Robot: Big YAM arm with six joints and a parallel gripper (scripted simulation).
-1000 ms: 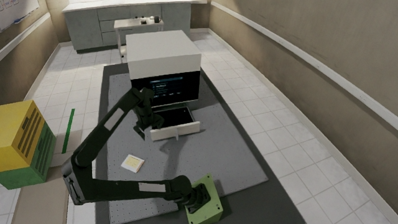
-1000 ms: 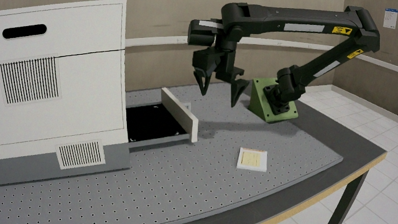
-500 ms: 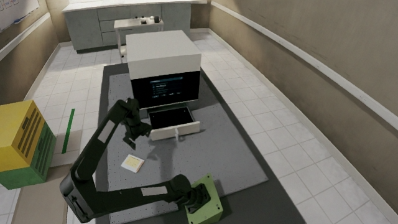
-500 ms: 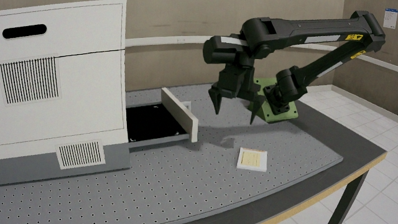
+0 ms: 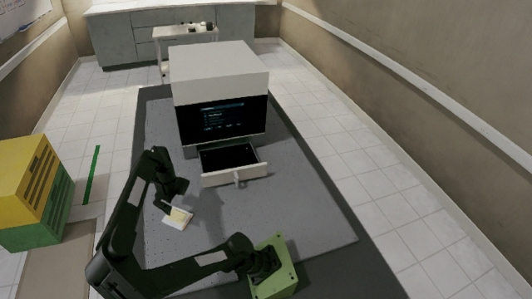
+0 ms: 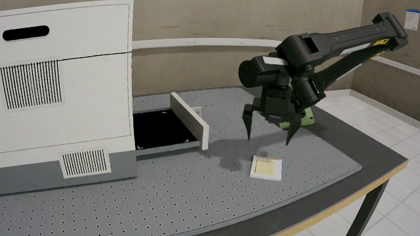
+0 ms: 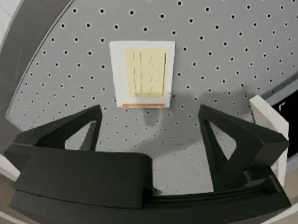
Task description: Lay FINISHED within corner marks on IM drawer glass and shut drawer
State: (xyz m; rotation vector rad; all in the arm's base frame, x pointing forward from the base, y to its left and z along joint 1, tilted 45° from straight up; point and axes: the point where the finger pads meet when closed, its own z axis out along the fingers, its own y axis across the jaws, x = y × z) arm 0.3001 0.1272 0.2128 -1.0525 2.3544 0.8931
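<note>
My gripper is now 1 cm past the cassette and 8 cm above it. The rest, counted from my hand: imager drawer (22 cm ahead, 26 cm to the right, 3 cm below).
</note>
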